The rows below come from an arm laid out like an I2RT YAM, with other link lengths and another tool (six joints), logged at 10 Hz.
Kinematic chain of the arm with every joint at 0, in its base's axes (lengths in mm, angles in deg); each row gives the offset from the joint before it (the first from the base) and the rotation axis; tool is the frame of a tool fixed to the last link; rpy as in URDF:
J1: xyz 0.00 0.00 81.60 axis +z
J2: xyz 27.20 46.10 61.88 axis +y
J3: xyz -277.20 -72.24 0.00 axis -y
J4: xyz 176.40 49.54 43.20 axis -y
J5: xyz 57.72 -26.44 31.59 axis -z
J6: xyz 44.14 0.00 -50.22 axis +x
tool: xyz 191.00 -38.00 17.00 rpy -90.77 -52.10 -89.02
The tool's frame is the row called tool.
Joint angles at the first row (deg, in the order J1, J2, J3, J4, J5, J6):
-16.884, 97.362, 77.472, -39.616, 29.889, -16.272
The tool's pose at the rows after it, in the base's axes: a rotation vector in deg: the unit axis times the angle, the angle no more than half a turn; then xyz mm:
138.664 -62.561 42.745 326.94 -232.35 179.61
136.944 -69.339 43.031 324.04 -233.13 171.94
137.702 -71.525 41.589 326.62 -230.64 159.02
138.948 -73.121 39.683 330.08 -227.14 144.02
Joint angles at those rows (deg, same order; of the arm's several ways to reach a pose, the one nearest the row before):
-15.596, 97.799, 77.470, -39.745, 25.867, -11.989
-15.551, 98.913, 77.472, -39.747, 25.824, -6.502
-15.551, 100.727, 77.471, -39.463, 24.753, -4.666
-15.552, 102.826, 77.472, -39.069, 23.397, -3.335

